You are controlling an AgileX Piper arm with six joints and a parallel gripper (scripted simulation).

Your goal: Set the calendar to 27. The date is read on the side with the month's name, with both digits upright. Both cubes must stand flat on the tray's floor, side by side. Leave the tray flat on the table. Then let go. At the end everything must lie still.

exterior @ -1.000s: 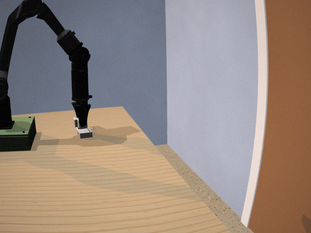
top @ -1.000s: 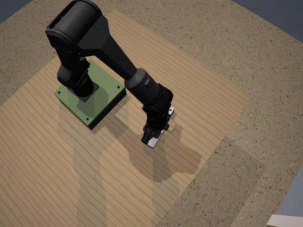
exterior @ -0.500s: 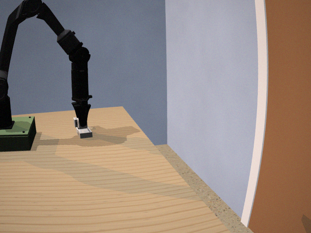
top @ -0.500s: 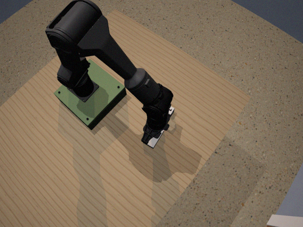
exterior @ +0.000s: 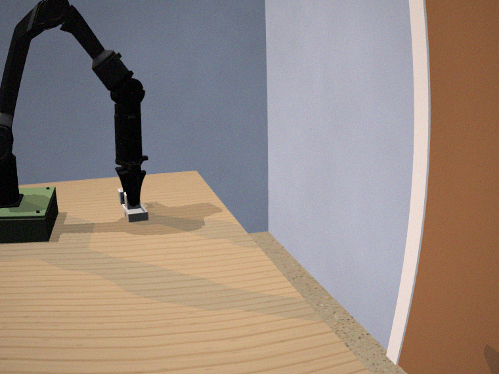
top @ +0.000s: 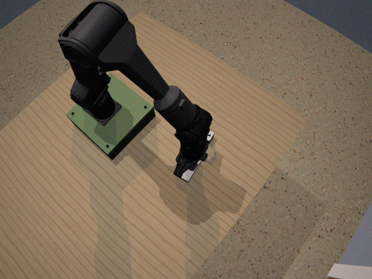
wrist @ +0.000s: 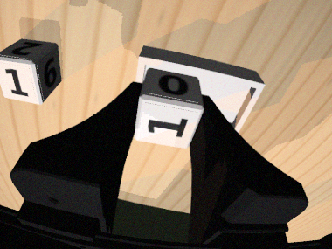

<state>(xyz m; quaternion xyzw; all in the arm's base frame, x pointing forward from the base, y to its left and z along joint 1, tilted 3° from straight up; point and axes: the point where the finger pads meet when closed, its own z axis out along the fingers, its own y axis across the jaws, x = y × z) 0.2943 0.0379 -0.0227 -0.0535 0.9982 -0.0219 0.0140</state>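
Now: the white tray 2 cm to the right of my hand and 2 cm below it.
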